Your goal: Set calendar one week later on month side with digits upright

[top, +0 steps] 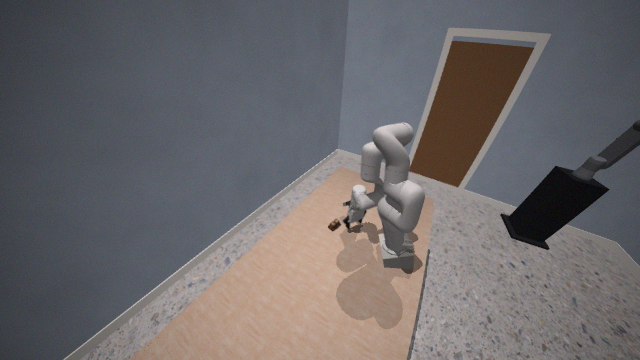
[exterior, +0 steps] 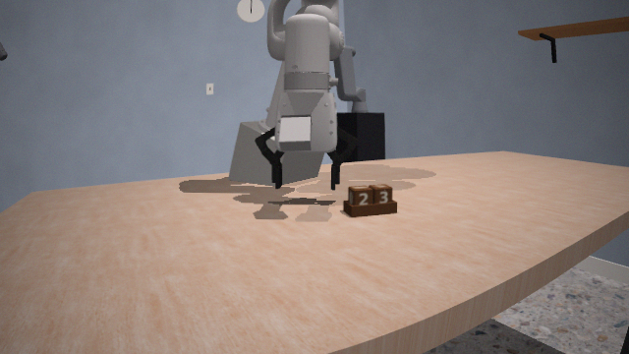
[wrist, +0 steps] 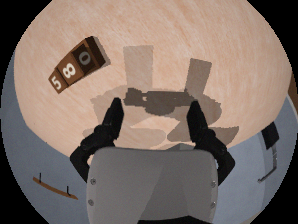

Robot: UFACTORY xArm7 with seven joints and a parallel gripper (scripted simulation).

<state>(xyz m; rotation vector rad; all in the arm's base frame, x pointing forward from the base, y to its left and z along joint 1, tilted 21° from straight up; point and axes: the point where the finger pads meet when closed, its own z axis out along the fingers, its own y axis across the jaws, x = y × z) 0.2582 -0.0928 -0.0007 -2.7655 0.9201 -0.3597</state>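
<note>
The cube lies 10 cm ahead of my hand, 3 cm to the left of it and 1 cm below it. Also, from my hand: brown wooden tray (11 cm ahead, 5 cm to the left, 3 cm below).
</note>
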